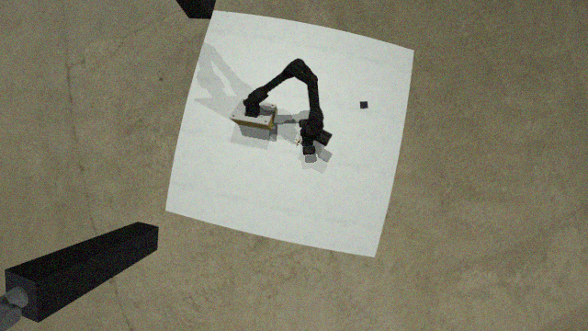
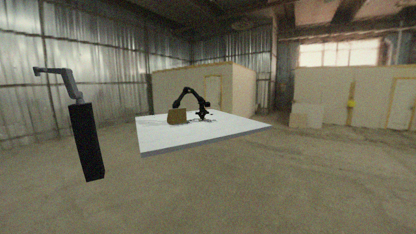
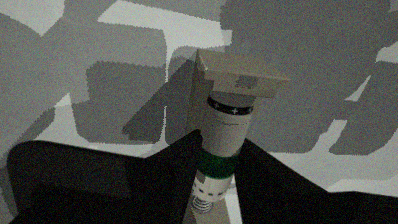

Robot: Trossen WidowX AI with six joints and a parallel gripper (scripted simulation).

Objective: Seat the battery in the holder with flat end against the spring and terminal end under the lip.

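My gripper tip is 10 mm below the battery. Also, from my gripper tip: small dark square: 310 mm ahead, 260 mm to the left, 10 mm below.
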